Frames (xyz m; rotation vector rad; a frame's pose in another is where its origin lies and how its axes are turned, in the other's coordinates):
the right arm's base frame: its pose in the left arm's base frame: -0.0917 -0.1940 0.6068 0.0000 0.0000 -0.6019
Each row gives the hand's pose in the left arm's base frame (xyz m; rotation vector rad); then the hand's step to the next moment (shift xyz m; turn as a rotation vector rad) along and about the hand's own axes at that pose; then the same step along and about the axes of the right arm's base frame.
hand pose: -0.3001 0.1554 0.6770 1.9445 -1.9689 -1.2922
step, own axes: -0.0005 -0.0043 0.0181 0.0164 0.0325 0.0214
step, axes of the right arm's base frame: -0.0117 0.0041 -0.0139 -0.0289 -0.0307 -0.0021
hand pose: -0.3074 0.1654 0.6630 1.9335 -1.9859 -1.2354
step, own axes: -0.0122 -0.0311 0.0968 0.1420 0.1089 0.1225
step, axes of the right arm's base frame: -0.0587 0.0323 -0.0774 -0.1048 -0.1724 -0.0796
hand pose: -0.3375 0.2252 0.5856 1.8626 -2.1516 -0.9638
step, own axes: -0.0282 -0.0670 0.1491 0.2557 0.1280 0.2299
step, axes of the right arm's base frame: -0.0542 0.0595 -0.1451 -0.1461 -0.2795 -0.1875
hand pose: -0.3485 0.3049 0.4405 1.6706 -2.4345 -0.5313
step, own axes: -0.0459 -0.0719 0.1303 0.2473 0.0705 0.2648
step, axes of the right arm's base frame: 0.0063 0.0606 -0.1433 -0.1091 -0.2582 -0.2401
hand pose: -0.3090 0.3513 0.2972 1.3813 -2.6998 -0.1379
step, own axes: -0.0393 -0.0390 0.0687 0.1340 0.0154 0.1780
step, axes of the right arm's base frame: 0.0305 0.0348 -0.0751 -0.0410 -0.1422 -0.1672
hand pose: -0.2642 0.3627 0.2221 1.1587 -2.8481 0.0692
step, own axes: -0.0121 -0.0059 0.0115 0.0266 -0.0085 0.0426
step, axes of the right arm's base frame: 0.0082 0.0098 -0.0123 0.0032 -0.0311 -0.0402
